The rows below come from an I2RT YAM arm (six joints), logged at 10 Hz.
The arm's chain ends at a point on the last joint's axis. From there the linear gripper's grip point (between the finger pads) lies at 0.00 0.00 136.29 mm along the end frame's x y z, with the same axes.
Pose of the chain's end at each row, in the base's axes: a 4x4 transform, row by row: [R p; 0 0 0 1], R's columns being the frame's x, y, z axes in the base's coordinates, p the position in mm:
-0.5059 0.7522 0.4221 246.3; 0.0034 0.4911 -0.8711 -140.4; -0.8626 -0.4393 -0.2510 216.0; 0 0 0 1
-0.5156 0.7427 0.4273 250.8; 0.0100 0.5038 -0.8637 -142.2; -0.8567 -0.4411 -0.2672 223.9; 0 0 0 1
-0.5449 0.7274 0.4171 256.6; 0.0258 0.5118 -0.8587 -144.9; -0.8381 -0.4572 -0.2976 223.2; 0 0 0 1
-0.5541 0.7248 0.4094 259.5; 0.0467 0.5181 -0.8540 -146.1; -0.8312 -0.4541 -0.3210 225.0; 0 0 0 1
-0.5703 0.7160 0.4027 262.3; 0.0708 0.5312 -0.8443 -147.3; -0.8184 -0.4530 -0.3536 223.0; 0 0 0 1
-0.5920 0.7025 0.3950 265.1; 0.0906 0.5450 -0.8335 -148.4; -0.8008 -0.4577 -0.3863 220.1; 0 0 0 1
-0.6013 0.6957 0.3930 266.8; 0.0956 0.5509 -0.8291 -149.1; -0.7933 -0.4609 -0.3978 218.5; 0 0 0 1
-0.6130 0.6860 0.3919 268.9; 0.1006 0.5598 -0.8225 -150.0; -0.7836 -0.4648 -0.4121 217.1; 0 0 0 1
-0.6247 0.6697 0.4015 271.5; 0.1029 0.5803 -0.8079 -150.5; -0.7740 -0.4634 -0.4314 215.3; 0 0 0 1
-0.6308 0.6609 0.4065 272.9; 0.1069 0.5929 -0.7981 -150.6; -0.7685 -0.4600 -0.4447 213.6; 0 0 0 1
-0.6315 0.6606 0.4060 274.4; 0.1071 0.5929 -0.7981 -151.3; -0.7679 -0.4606 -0.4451 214.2; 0 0 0 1
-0.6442 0.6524 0.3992 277.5; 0.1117 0.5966 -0.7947 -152.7; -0.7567 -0.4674 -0.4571 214.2; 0 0 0 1
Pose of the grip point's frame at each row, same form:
-0.5059 0.7522 0.4221 303.8; 0.0034 0.4911 -0.8711 -259.1; -0.8626 -0.4393 -0.2510 181.8; 0 0 0 1
-0.5156 0.7427 0.4273 309.0; 0.0100 0.5038 -0.8637 -259.9; -0.8567 -0.4411 -0.2672 187.5; 0 0 0 1
-0.5449 0.7274 0.4171 313.4; 0.0258 0.5118 -0.8587 -261.9; -0.8381 -0.4572 -0.2976 182.6; 0 0 0 1
-0.5541 0.7248 0.4094 315.3; 0.0467 0.5181 -0.8540 -262.5; -0.8312 -0.4541 -0.3210 181.3; 0 0 0 1
-0.5703 0.7160 0.4027 317.2; 0.0708 0.5312 -0.8443 -262.4; -0.8184 -0.4530 -0.3536 174.8; 0 0 0 1
-0.5920 0.7025 0.3950 318.9; 0.0906 0.5450 -0.8335 -262.0; -0.8008 -0.4577 -0.3863 167.5; 0 0 0 1
-0.6013 0.6957 0.3930 320.4; 0.0956 0.5509 -0.8291 -262.1; -0.7933 -0.4609 -0.3978 164.3; 0 0 0 1
-0.6130 0.6860 0.3919 322.3; 0.1006 0.5598 -0.8225 -262.1; -0.7836 -0.4648 -0.4121 160.9; 0 0 0 1
-0.6247 0.6697 0.4015 326.2; 0.1029 0.5803 -0.8079 -260.6; -0.7740 -0.4634 -0.4314 156.5; 0 0 0 1
-0.6308 0.6609 0.4065 328.3; 0.1069 0.5929 -0.7981 -259.4; -0.7685 -0.4600 -0.4447 153.0; 0 0 0 1
-0.6315 0.6606 0.4060 329.7; 0.1071 0.5929 -0.7981 -260.1; -0.7679 -0.4606 -0.4451 153.5; 0 0 0 1
-0.6442 0.6524 0.3992 331.9; 0.1117 0.5966 -0.7947 -261.0; -0.7567 -0.4674 -0.4571 151.9; 0 0 0 1

